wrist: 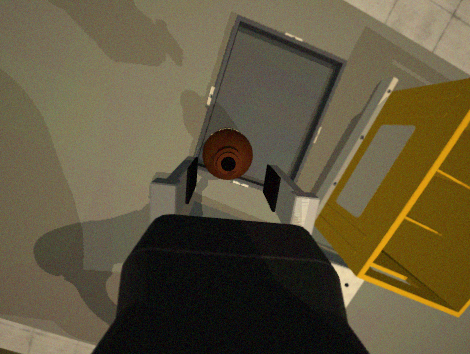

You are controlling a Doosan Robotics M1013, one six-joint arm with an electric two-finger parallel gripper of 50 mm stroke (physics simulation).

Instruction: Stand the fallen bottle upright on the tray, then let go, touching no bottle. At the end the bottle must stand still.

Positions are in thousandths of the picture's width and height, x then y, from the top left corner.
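Visible here: a brown bottle (484, 436), a grey panel (829, 400), a pale rail (805, 284) and my gripper (493, 496).
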